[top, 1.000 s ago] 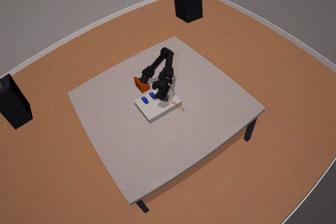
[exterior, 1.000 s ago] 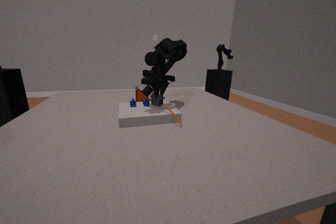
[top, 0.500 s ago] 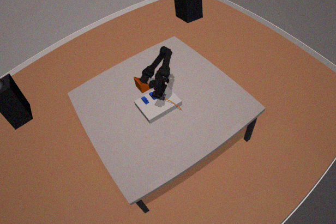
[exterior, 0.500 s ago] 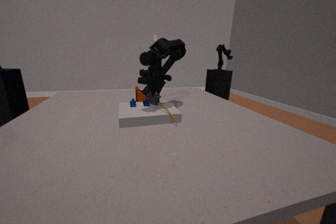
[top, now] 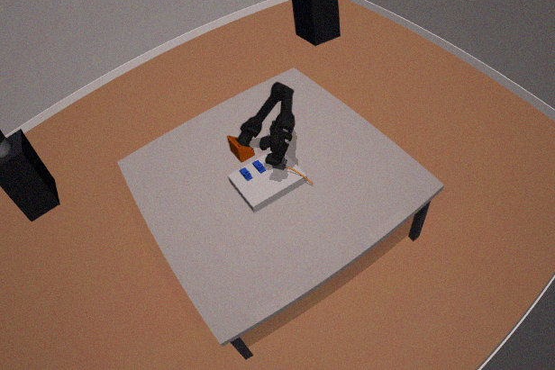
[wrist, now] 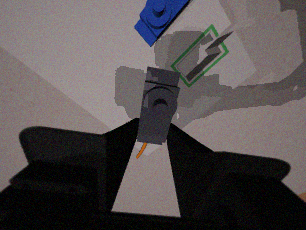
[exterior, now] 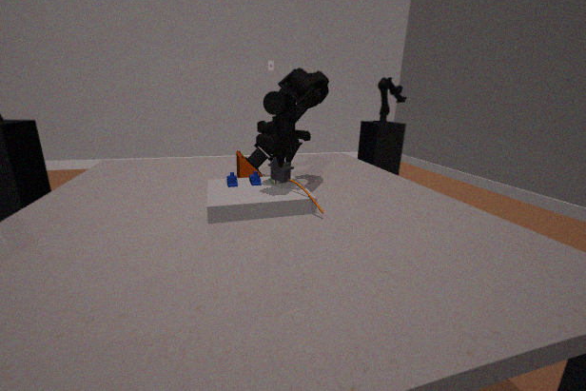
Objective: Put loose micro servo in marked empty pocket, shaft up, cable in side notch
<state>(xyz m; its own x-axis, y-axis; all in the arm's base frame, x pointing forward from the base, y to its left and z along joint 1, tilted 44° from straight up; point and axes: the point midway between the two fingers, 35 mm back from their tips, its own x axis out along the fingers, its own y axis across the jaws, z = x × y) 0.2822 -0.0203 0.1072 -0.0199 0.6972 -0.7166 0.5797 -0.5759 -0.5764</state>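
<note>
Right now my gripper tip is 1 cm short of the white deck, 8 cm to the left of it and 10 cm above it.
</note>
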